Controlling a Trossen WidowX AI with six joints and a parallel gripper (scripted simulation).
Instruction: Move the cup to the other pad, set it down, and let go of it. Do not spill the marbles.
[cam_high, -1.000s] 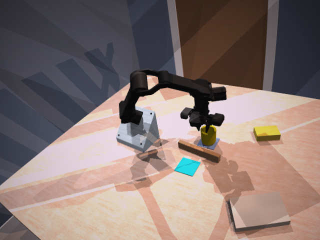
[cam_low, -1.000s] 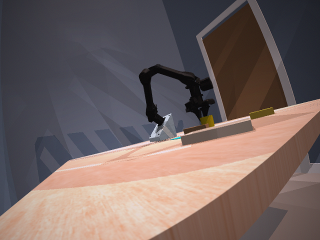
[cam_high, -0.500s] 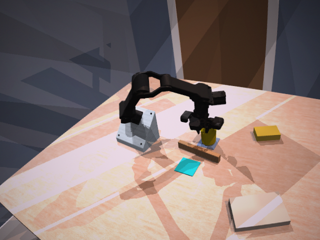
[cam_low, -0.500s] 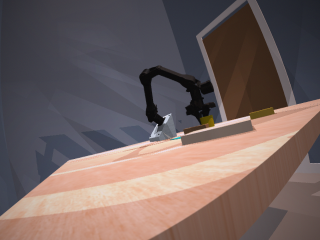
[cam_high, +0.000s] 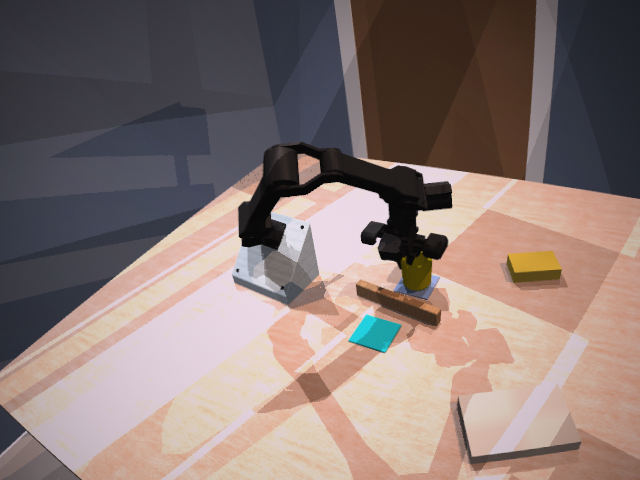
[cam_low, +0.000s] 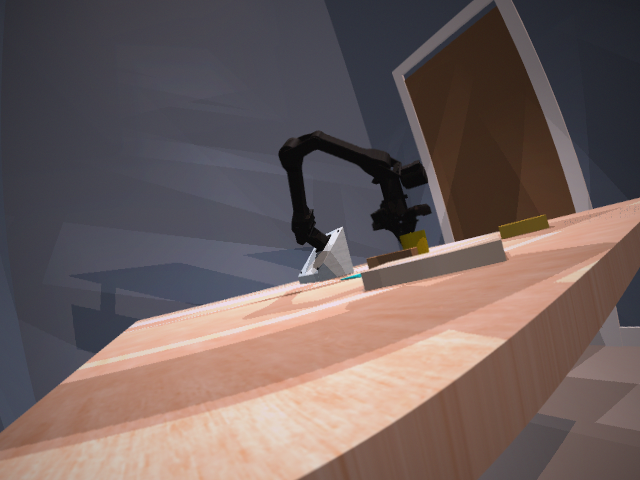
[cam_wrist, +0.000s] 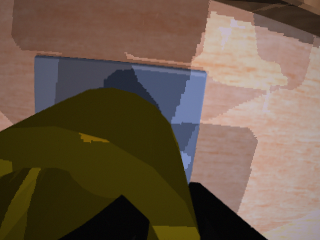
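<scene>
My gripper tip is now 4 cm above the pale blue pad and 3 cm short of it. From my gripper tip the other things lie so: cyan pad 18 cm to the right, 4 cm below, 2 cm ahead; then brown wooden bar 9 cm to the right, 3 cm below, 3 cm ahead; then yellow cup 2 cm ahead.
</scene>
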